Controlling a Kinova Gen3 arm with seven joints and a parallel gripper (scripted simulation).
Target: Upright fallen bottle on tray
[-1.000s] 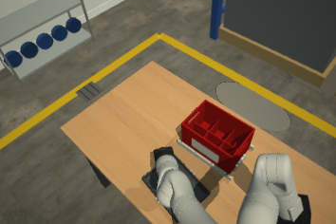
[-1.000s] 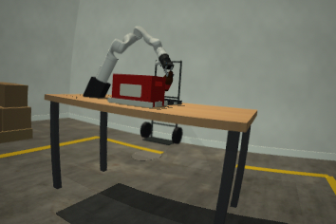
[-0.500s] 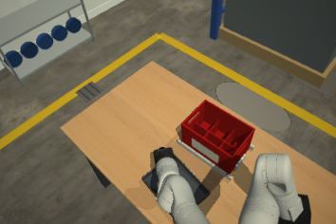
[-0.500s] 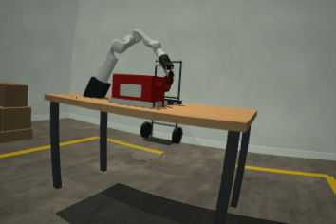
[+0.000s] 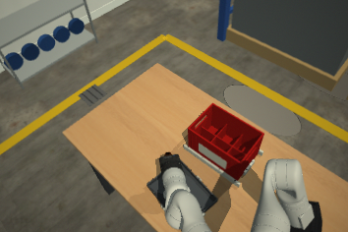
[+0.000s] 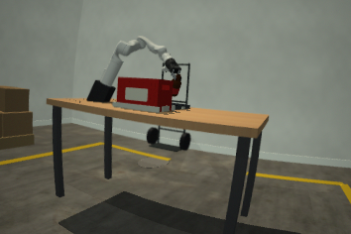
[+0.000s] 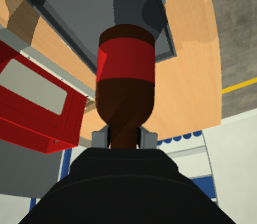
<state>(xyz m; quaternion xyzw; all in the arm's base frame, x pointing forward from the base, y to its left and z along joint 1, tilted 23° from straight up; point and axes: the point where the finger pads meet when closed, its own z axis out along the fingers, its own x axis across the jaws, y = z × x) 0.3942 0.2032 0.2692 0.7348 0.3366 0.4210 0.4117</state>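
Now: hand 2 cm past the bottle, 1 cm to the right of it and 5 cm above it. Also, from my hand: tray: 7 cm behind, 19 cm below; then red crate: 3 cm behind, 28 cm to the right, 12 cm below.
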